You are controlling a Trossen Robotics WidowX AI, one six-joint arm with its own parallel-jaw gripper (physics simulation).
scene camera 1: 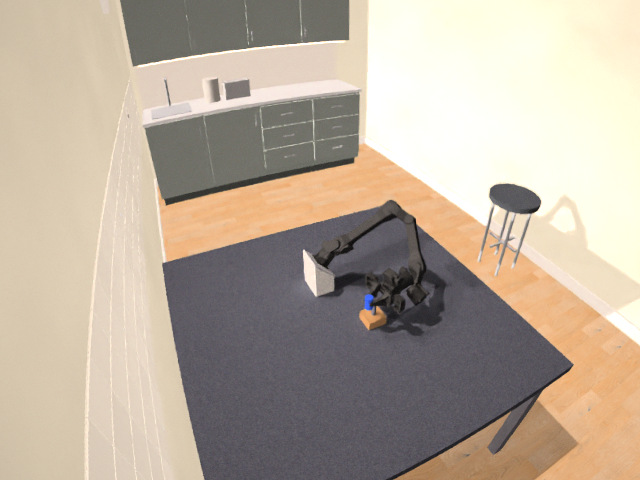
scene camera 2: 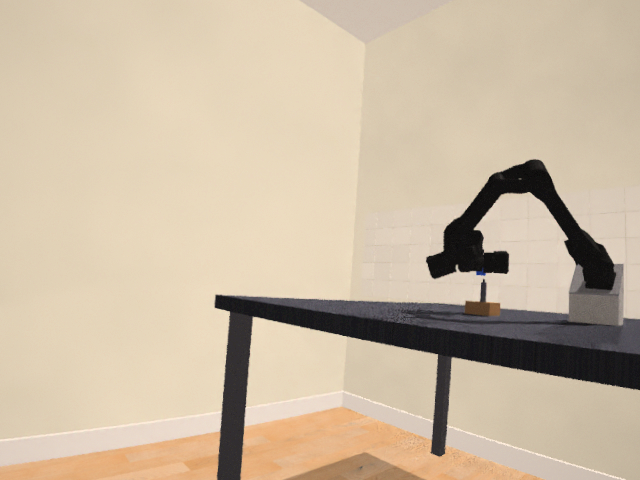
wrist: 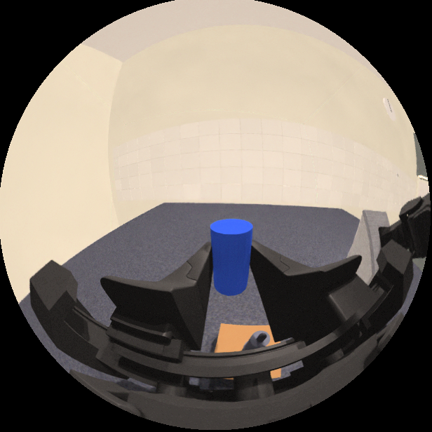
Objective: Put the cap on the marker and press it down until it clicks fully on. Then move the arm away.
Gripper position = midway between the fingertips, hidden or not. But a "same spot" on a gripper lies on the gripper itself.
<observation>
My gripper shows in scene camera 1, in scene camera 2 (481, 265) and in the wrist view. The same spot on my gripper: (wrist: 330, 299) is (scene camera 1: 378, 285).
</observation>
